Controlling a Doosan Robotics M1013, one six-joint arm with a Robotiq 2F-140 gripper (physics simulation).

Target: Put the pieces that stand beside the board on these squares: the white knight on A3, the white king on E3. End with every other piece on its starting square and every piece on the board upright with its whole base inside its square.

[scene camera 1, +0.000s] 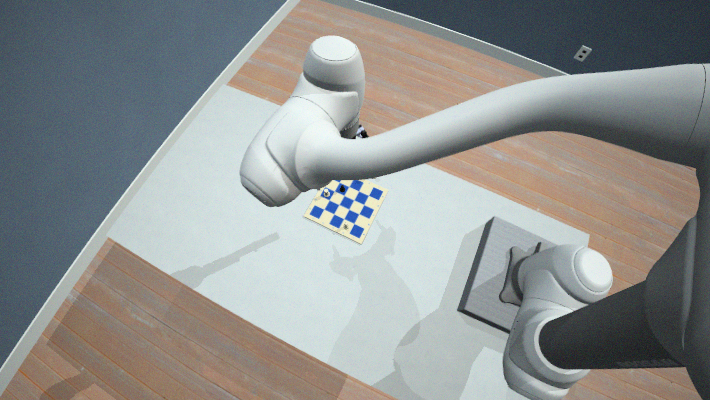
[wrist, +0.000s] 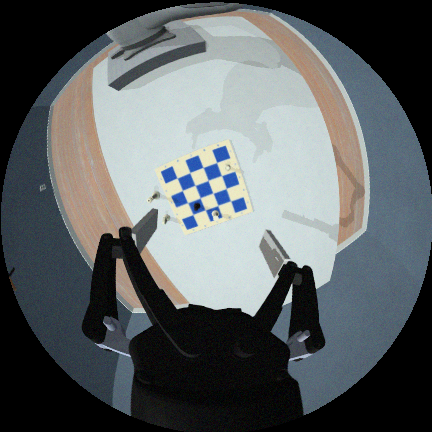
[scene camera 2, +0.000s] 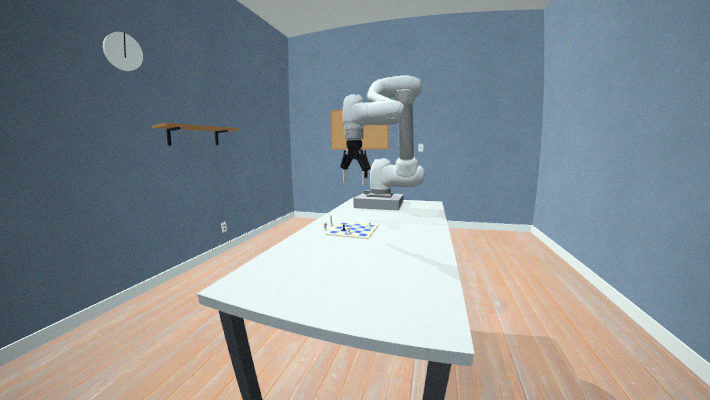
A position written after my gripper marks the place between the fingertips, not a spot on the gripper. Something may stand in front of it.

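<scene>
My gripper is there at (scene camera 2: 354,183), and the wrist view has my gripper too, at (wrist: 210,228). I can also see a chessboard (wrist: 198,176).
</scene>
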